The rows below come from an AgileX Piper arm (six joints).
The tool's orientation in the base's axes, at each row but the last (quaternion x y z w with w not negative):
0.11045 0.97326 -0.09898 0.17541
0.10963 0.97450 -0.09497 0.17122
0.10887 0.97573 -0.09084 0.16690
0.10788 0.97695 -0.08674 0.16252
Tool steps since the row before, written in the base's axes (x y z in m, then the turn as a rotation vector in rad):
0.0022 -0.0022 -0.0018 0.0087 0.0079 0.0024
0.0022 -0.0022 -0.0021 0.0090 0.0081 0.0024
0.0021 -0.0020 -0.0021 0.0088 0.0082 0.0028
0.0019 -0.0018 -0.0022 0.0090 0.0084 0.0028
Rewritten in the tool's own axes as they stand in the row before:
-0.0018 -0.0013 0.0029 -0.0074 0.0094 -0.0013
-0.0017 -0.0013 0.0031 -0.0076 0.0096 -0.0012
-0.0016 -0.0011 0.0030 -0.0076 0.0096 -0.0017
-0.0013 -0.0010 0.0030 -0.0077 0.0099 -0.0016

